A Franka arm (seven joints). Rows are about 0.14 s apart.
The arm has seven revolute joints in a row. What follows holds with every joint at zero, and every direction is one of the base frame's.
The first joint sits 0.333 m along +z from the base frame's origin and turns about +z.
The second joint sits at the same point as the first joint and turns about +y.
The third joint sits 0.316 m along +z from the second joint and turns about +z.
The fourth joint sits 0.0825 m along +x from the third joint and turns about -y.
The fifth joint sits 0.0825 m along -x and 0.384 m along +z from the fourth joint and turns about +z.
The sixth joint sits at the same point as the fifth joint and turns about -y.
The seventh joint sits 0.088 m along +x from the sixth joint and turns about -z.
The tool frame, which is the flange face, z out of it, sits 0.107 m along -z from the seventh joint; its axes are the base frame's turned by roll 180, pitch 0 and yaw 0 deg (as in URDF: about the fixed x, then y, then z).
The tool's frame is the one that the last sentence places.
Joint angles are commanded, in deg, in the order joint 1, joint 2, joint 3, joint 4, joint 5, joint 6, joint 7. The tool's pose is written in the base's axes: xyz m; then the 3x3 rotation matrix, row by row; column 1 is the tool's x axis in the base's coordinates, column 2 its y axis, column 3 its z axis. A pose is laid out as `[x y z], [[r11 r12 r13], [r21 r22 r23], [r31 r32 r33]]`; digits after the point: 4 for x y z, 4 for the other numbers.
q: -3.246, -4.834, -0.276, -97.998, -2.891, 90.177, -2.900
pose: [0.5245 -0.0378 0.6047], [[0.9985 -0.0081 -0.0550], [-0.0106 -0.9989 -0.0467], [-0.0546 0.0473 -0.9974]]
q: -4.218, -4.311, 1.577, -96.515, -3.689, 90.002, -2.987
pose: [0.5284 -0.0307 0.6119], [[0.9991 0.0085 -0.0414], [0.0058 -0.9979 -0.0646], [-0.0419 0.0643 -0.9971]]
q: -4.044, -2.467, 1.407, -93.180, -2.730, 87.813, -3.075
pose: [0.5355 -0.0296 0.6188], [[0.9986 0.0082 -0.0528], [0.0058 -0.9989 -0.0463], [-0.0531 0.0459 -0.9975]]
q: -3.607, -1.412, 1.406, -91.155, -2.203, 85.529, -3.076
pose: [0.5377 -0.0249 0.6221], [[0.9971 0.0150 -0.0749], [0.0123 -0.9993 -0.0361], [-0.0754 0.0350 -0.9965]]
